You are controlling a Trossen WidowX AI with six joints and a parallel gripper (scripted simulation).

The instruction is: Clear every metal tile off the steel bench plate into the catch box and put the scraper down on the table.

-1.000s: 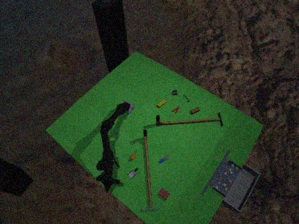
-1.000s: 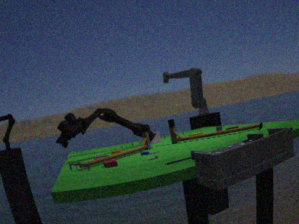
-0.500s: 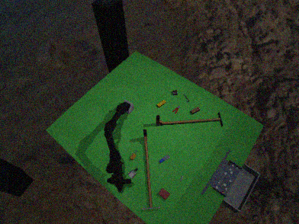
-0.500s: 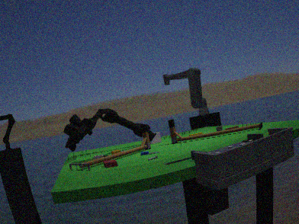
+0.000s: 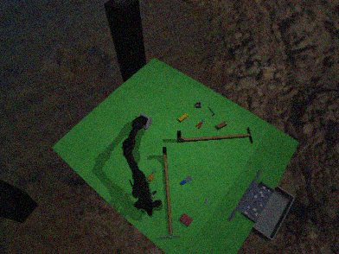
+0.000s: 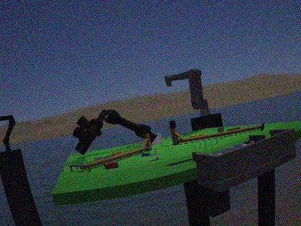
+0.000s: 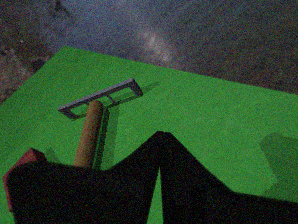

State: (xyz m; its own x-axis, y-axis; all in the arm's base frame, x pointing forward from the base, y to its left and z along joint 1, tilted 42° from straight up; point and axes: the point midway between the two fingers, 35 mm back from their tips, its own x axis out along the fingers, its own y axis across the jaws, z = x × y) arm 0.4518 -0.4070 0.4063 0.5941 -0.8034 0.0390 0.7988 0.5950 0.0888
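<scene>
Now: gripper tip 760 mm to the right of the long wooden scraper, 90 mm short of it and 10 mm above it. Also, from my gripper tip: orange piece (240 mm to the left, 160 mm behind, 60 mm below); blue piece (350 mm to the left, 70 mm below, 70 mm ahead); red block (210 mm ahead, 110 mm to the left, 70 mm below).
</scene>
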